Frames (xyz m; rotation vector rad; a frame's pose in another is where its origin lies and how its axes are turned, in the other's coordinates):
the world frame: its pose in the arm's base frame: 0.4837 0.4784 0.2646 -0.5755 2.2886 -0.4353
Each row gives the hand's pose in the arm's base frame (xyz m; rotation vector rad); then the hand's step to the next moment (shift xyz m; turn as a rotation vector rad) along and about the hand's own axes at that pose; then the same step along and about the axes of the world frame.
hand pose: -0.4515 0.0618 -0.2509 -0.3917 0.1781 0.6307
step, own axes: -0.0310 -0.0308 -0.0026 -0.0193 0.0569 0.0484
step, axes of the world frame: 0.0161 -0.0396 -0.0094 -0.0148 0.0414 -0.0634
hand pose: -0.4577 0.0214 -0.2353 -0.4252 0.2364 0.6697
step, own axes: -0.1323 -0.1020 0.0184 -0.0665 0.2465 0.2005
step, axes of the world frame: 0.0393 -0.1483 -0.0687 -0.0665 0.1868 -0.2570
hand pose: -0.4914 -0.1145 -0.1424 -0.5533 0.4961 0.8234
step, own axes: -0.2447 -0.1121 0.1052 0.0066 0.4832 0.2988
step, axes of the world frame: -0.0577 -0.2176 -0.1811 -0.0897 0.4328 -0.3570
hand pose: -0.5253 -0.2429 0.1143 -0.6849 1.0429 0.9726
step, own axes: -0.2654 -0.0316 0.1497 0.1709 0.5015 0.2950
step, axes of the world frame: -0.2110 -0.1289 -0.1809 -0.0394 0.5502 -0.2520
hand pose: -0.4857 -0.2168 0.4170 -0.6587 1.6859 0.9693
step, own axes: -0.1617 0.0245 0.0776 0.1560 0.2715 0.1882
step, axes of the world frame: -0.1682 -0.0265 -0.0615 0.0050 0.3512 -0.1004
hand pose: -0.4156 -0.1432 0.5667 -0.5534 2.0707 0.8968
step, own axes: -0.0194 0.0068 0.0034 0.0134 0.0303 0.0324
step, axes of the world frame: -0.0196 -0.0031 -0.0064 -0.0082 0.0453 -0.0055
